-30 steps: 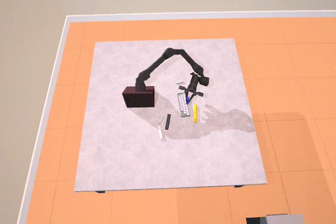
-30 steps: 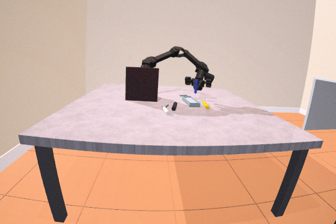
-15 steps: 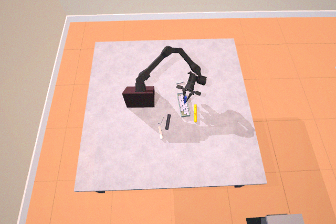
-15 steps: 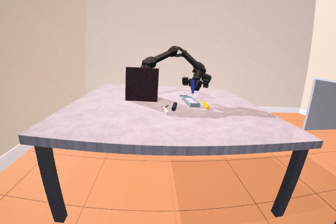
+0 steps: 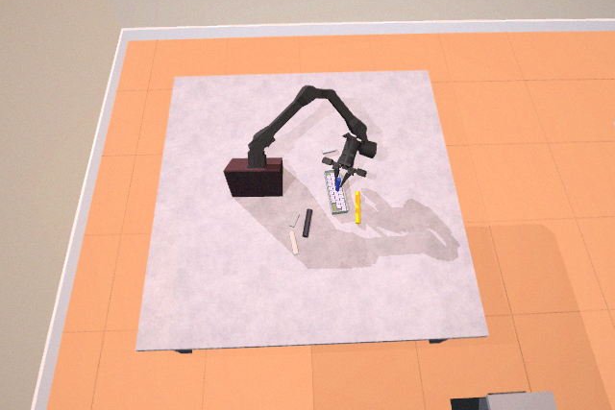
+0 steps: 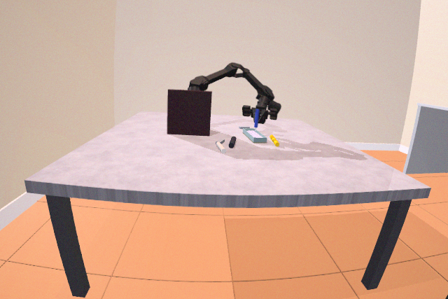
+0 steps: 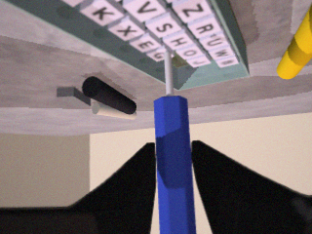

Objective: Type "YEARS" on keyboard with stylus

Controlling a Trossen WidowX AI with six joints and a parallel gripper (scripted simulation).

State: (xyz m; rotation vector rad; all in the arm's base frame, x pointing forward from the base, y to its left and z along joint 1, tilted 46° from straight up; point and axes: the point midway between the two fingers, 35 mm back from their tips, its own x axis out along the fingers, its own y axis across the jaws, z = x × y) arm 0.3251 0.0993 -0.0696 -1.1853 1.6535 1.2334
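Right now my gripper tip is 90 mm short of the yellow cylinder, 70 mm above it and 50 mm to the left of it. The rest, counted from my gripper tip: black cylinder: 140 mm to the right, 110 mm behind, 70 mm below; stylus tip: 50 mm below; stylus: 10 mm below.
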